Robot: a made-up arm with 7 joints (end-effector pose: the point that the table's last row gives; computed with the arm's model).
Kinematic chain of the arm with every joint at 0, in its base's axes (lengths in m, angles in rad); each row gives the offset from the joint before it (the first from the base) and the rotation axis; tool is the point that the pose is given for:
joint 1: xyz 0 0 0.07 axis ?
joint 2: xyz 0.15 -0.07 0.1 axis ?
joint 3: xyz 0.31 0 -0.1 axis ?
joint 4: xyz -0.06 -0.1 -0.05 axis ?
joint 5: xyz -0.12 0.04 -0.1 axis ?
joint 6: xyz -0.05 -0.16 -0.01 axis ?
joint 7: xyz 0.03 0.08 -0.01 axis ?
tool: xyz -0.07 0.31 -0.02
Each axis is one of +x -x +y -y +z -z.
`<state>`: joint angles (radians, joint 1 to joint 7).
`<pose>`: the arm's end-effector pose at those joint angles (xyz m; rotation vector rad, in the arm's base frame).
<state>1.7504 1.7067 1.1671 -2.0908 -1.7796 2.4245 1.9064</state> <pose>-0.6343 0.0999 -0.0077 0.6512 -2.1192 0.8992</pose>
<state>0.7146 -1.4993 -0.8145 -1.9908 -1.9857 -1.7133 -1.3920</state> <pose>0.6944 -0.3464 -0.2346 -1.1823 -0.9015 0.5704</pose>
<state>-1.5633 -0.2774 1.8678 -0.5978 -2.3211 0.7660 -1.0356</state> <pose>0.0009 0.5849 0.4897 0.6743 -0.1009 -0.2558</pose>
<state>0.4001 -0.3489 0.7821 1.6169 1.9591 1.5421 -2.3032</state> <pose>0.0966 -0.7412 -0.1709 1.4561 -0.8096 2.5450</pose>
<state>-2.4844 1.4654 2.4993 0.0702 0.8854 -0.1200 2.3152</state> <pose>-0.4068 0.1179 0.0841 -1.2144 0.7583 -2.4671</pose>
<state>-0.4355 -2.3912 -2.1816 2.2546 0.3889 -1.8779 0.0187</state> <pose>0.5749 0.0979 0.3585 0.8589 -1.0958 -1.8723</pose>
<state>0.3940 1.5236 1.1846 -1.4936 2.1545 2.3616 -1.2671</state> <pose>0.6151 -0.4152 -0.2118 -0.0576 1.1294 -2.0595</pose>
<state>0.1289 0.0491 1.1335 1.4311 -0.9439 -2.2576 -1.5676</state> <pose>-0.0224 -0.1108 -0.2587 -0.7925 0.5786 -0.0444</pose>
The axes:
joint 1: -z
joint 2: -x
joint 3: +y
joint 4: +z
joint 5: -x
joint 6: +z
joint 7: +y

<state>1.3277 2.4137 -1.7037 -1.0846 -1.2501 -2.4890 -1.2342</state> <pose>0.2595 -1.0714 0.3277 -1.1421 -0.9632 -2.0756</pose>
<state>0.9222 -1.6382 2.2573 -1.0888 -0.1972 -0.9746 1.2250</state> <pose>0.2385 -0.2245 -0.0046 0.4507 2.8321 -0.7075</pose>
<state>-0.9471 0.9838 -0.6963 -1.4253 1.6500 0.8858 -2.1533</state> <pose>0.5174 0.2782 -0.3247 -1.0041 -1.8645 1.3522</pose>
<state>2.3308 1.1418 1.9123 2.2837 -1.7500 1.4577 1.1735</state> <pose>-0.4593 0.3053 0.5483 0.9421 -2.0717 -0.1239</pose>
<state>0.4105 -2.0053 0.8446 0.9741 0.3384 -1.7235 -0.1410</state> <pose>0.5348 0.0185 0.3082 1.6372 0.4499 -0.3644</pose>
